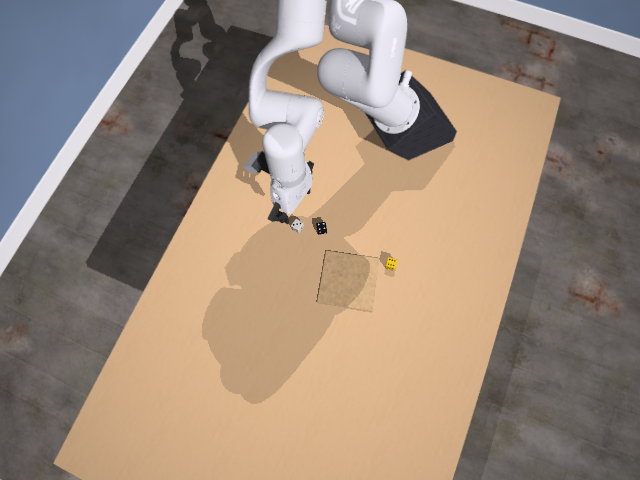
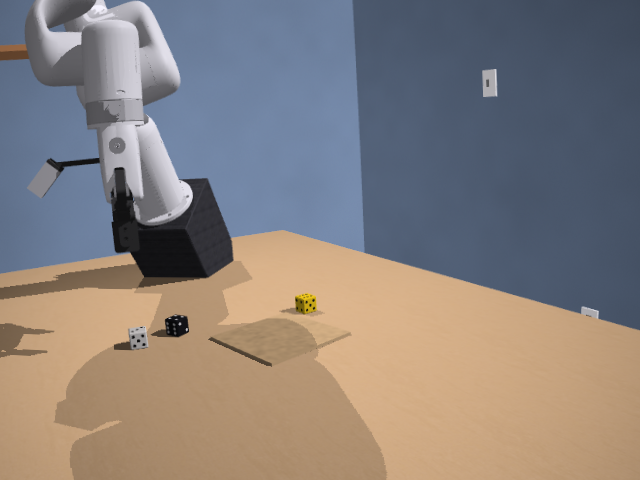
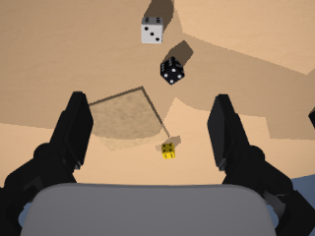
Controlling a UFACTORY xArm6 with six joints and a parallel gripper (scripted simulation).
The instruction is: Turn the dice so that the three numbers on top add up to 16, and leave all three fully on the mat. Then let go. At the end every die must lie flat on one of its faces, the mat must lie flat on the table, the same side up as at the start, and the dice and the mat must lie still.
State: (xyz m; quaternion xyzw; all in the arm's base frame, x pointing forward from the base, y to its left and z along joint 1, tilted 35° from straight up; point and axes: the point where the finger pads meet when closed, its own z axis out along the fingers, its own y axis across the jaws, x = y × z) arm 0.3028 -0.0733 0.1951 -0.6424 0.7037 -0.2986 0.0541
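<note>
Now: hand 140 mm above the white die. Round my hand: tan mat 180 mm to the left, 150 mm below, 90 mm ahead; yellow die 260 mm to the left, 140 mm below, 10 mm ahead; black die 140 mm below, 60 mm to the left, 20 mm behind.
</note>
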